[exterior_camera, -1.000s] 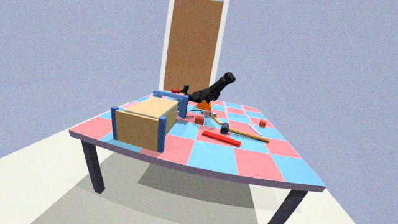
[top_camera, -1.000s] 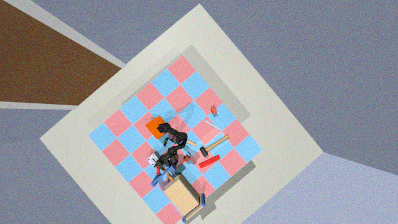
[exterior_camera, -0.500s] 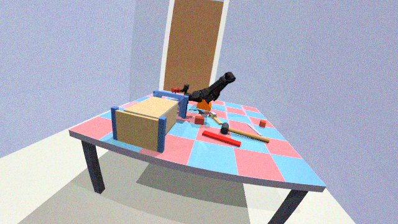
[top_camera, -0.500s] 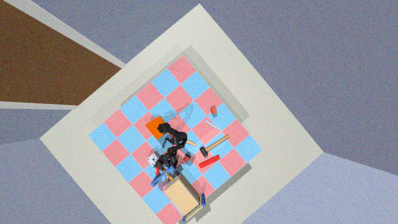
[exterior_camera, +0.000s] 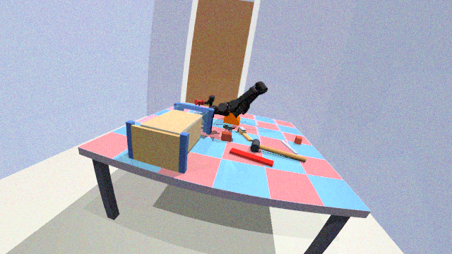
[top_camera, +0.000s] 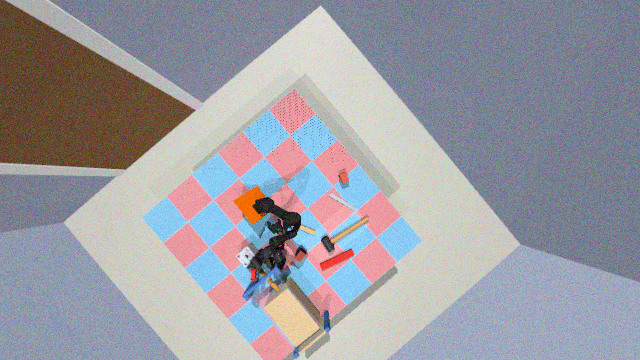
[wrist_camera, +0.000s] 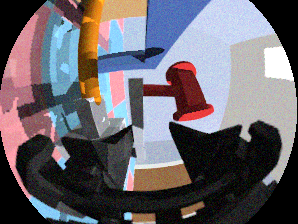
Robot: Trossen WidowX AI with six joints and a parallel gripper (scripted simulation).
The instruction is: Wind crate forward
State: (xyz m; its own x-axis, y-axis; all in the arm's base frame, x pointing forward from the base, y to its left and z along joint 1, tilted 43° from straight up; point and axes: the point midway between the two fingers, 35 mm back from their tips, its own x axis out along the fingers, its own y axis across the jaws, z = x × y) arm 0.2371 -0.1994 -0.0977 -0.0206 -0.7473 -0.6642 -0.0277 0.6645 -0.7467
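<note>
Right now the dark red knob is 50 mm ahead of my gripper tip, 20 mm to the left of it and 20 mm above it. The rest, counted from my gripper tip: winch 60 mm behind, 10 mm to the right, 110 mm below; blue steel frame 110 mm ahead, 10 mm to the left, 30 mm below; cubby 360 mm ahead, 10 mm to the left, 60 mm below.
</note>
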